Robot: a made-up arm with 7 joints. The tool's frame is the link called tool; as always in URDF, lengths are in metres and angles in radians. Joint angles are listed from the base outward. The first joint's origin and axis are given. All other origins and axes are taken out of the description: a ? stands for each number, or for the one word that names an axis. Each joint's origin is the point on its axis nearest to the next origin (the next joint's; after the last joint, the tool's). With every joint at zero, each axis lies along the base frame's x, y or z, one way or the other. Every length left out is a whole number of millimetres.
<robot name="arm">
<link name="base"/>
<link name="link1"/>
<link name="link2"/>
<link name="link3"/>
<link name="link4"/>
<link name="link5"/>
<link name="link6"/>
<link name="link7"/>
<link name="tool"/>
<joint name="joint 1" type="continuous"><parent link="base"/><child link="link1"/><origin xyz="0.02 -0.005 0.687" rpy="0 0 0"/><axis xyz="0 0 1"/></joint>
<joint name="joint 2" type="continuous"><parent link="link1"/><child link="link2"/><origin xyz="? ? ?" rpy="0 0 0"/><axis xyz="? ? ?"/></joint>
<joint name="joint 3" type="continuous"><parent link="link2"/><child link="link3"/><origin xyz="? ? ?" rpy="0 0 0"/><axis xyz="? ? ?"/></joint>
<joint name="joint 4" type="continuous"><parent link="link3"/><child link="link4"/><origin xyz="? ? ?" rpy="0 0 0"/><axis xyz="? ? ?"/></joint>
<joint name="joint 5" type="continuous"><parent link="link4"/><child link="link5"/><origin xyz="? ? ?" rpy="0 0 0"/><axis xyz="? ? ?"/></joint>
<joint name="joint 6" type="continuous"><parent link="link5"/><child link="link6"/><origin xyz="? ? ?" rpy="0 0 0"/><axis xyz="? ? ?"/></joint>
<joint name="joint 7" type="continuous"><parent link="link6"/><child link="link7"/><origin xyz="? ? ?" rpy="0 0 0"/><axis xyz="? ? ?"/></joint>
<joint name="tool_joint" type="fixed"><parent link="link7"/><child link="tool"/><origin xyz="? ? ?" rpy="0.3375 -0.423 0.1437"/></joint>
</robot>
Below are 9 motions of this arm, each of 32 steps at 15 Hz.
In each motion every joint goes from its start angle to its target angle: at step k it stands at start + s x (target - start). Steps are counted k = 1, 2, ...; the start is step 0. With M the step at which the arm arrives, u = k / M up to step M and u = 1 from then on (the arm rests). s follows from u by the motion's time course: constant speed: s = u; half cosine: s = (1 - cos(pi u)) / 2; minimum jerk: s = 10 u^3 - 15 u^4 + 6 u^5.
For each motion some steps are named. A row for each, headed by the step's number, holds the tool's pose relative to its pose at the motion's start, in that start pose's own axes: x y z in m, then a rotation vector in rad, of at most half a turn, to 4 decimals.
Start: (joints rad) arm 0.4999 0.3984 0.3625 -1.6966 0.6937 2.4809 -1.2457
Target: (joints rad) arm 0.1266 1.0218 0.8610 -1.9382 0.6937 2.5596 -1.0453
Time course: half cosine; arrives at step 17
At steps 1, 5, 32:
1: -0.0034 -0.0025 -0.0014 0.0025 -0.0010 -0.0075
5: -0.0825 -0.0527 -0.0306 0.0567 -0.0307 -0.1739
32: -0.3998 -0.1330 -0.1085 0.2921 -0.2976 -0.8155

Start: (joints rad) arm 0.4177 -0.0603 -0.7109 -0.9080 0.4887 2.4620 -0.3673
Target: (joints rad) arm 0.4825 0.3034 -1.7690 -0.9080 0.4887 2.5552 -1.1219
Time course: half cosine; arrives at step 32
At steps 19, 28, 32:
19: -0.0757 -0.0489 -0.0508 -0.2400 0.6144 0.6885
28: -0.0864 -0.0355 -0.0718 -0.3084 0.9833 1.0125
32: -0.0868 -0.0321 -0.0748 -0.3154 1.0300 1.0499

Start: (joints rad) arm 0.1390 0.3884 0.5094 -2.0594 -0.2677 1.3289 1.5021
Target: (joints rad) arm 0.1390 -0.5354 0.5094 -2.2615 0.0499 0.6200 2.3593
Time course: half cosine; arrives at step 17
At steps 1, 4, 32:
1: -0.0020 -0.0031 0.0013 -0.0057 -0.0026 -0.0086
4: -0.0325 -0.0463 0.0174 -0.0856 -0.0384 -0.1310
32: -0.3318 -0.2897 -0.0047 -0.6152 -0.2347 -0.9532

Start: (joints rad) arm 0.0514 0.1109 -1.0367 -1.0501 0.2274 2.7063 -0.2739
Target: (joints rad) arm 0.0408 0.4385 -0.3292 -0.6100 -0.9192 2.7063 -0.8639
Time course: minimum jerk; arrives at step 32
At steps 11, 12, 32:
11: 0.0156 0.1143 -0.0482 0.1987 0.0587 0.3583
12: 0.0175 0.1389 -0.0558 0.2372 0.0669 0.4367
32: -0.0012 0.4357 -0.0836 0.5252 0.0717 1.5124

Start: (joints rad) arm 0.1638 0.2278 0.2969 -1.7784 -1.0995 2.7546 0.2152
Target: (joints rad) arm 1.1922 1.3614 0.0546 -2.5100 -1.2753 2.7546 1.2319
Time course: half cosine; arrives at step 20
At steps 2, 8, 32:
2: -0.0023 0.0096 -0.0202 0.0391 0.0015 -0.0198
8: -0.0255 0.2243 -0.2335 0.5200 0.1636 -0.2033
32: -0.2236 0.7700 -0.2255 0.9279 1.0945 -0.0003

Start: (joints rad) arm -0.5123 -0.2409 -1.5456 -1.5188 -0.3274 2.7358 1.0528
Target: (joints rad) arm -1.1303 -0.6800 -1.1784 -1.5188 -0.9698 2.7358 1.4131
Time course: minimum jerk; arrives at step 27
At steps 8, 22, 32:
8: 0.0362 -0.0428 0.0153 -0.0391 -0.0616 -0.0098
22: 0.1897 -0.2050 0.2239 -0.1693 -0.4894 -0.0157
32: 0.1955 -0.2108 0.2419 -0.1742 -0.5206 -0.0123

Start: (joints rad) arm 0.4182 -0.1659 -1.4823 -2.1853 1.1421 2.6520 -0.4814
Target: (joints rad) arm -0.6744 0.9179 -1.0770 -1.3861 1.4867 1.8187 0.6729
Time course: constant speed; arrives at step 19
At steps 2, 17, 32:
2: 0.0089 0.0384 -0.0065 -0.0545 -0.0772 -0.0502
17: 0.0390 -0.1002 -0.2894 -0.6243 -0.2576 -0.6834
32: 0.0423 -0.1898 -0.3151 -0.7339 -0.2538 -0.8244

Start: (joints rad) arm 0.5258 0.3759 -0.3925 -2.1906 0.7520 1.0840 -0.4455
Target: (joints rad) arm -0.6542 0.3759 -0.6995 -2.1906 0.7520 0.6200 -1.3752
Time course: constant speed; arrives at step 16
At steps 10, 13, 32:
10: -0.2575 -0.1889 0.3280 0.7184 -0.5604 0.4959
13: -0.3672 -0.2619 0.3587 0.8609 -0.7834 0.7066
32: -0.4786 -0.3331 0.3546 0.9529 -1.0302 0.9383

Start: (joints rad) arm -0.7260 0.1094 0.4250 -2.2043 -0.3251 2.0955 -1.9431
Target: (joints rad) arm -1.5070 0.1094 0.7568 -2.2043 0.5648 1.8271 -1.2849
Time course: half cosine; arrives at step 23
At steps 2, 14, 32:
2: -0.0049 0.0035 -0.0003 -0.0142 -0.0248 -0.0175
14: -0.1422 0.1368 -0.0479 -0.4392 -0.9186 -0.5834
32: -0.1848 0.2058 -0.0907 -0.5988 -1.4028 -0.8014

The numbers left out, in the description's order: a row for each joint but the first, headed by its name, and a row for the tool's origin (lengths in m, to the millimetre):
joint 2: xyz -0.007 -0.023 0, axis 0 1 0
joint 3: xyz -0.017 0 0.529, axis 0 0 1
joint 4: xyz 0.106 0.023 0, axis 0 -1 0
joint 5: xyz -0.073 0 0.265, axis 0 0 1
joint 6: xyz -0.019 0.035 0, axis 0 -1 0
joint 7: xyz 0.14 0 0.022, axis 0 0 -1
tool: xyz -0.013 0.013 0

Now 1 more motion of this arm.
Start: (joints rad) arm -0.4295 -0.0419 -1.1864 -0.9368 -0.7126 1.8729 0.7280
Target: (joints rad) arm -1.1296 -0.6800 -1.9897 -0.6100 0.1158 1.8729 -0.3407
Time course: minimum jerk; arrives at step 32
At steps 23, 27, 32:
23: -0.0867 -0.7750 0.3973 -0.4198 -0.1013 -0.2462
27: -0.1348 -0.8111 0.5014 -0.4838 -0.1386 -0.2347
32: -0.1488 -0.8177 0.5302 -0.5022 -0.1483 -0.2297

